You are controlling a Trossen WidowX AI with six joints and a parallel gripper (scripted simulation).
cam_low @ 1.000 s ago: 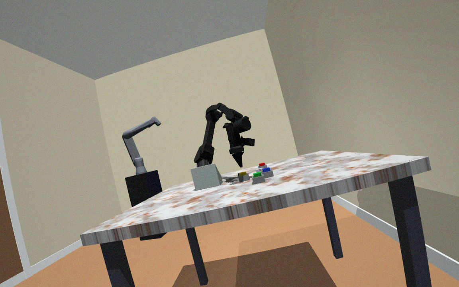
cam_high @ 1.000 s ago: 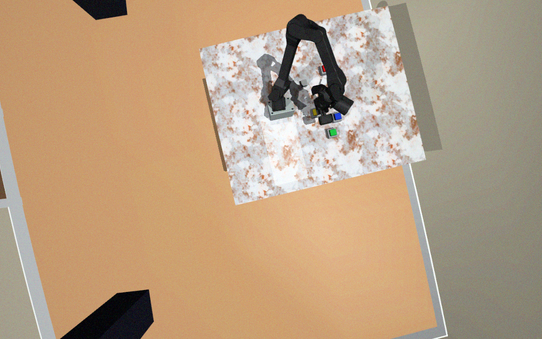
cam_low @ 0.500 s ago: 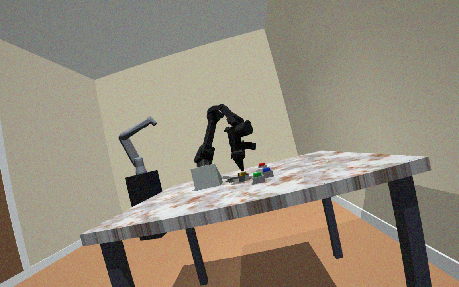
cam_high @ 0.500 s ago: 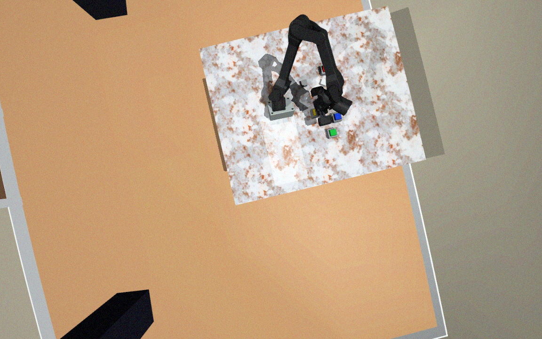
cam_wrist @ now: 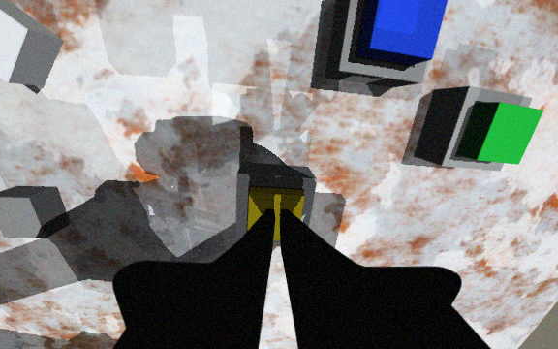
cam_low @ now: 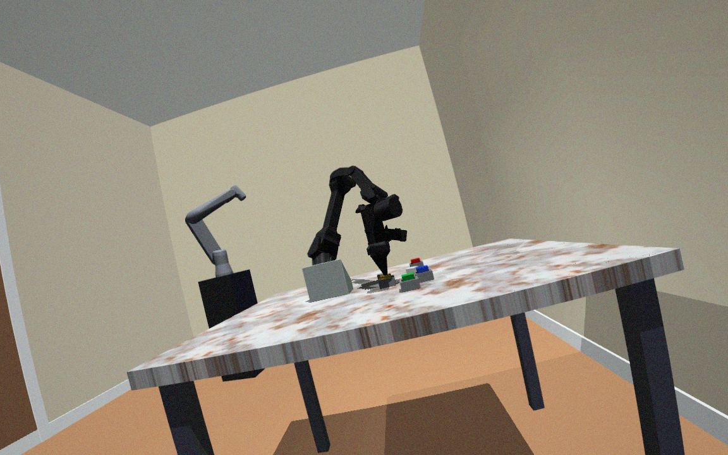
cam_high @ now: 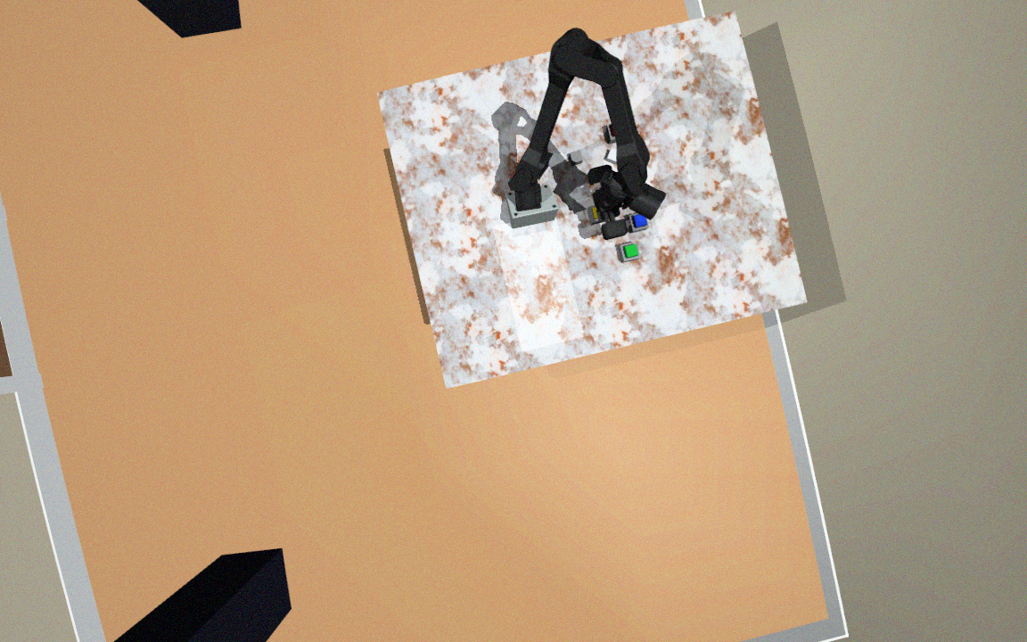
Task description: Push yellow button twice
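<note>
Right now my gripper tip is 10 mm above the yellow button. Also, from my gripper tip: white block 70 mm ahead, 160 mm to the left, 20 mm below; then blue button 110 mm ahead, 40 mm to the right; then green button 70 mm ahead, 120 mm to the right.
</note>
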